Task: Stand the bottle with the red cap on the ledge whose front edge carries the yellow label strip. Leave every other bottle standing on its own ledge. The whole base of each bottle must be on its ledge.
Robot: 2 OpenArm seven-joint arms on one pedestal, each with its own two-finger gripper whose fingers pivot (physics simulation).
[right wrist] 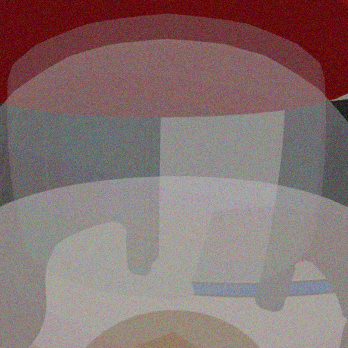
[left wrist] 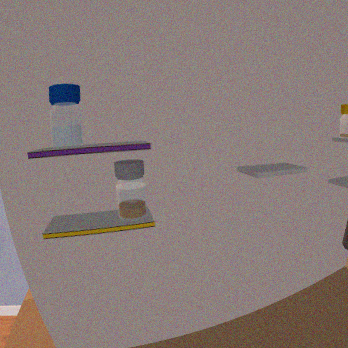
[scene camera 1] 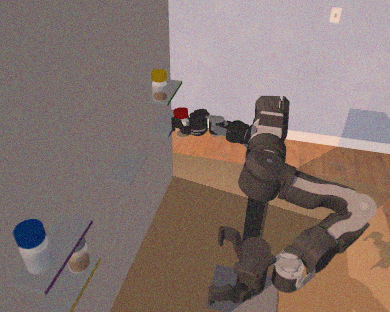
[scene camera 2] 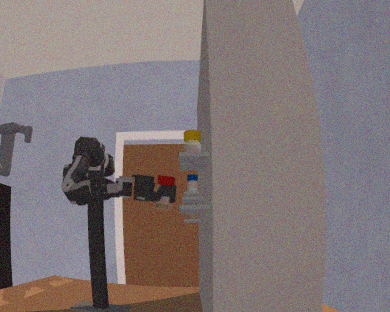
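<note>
The bottle with the red cap [scene camera 1: 181,113] [scene camera 2: 166,180] [right wrist: 170,10] is held roughly upright in my right gripper [scene camera 1: 182,125] [scene camera 2: 166,193], which is shut on it, away from the wall and ledges. The yellow-strip ledge [scene camera 1: 86,284] [left wrist: 100,230] carries a grey-capped bottle [scene camera 1: 79,257] [left wrist: 131,195] at its right end in the left wrist view; its left part is bare. My left gripper [scene camera 1: 215,272] is open and empty, low in scene camera 1. The purple-strip ledge [left wrist: 90,150] above carries a blue-capped bottle [scene camera 1: 34,250] [left wrist: 65,120]. A yellow-capped bottle [scene camera 1: 159,86] [scene camera 2: 192,141] stands on the green-strip ledge [scene camera 1: 175,90].
The purple-strip ledge overhangs the yellow-strip ledge with a limited gap. A bare ledge [scene camera 1: 131,168] [left wrist: 272,170] sticks out of the wall [scene camera 1: 75,100] [scene camera 2: 260,150] between the two groups. A blue strip [right wrist: 225,289] shows through the held bottle in the right wrist view.
</note>
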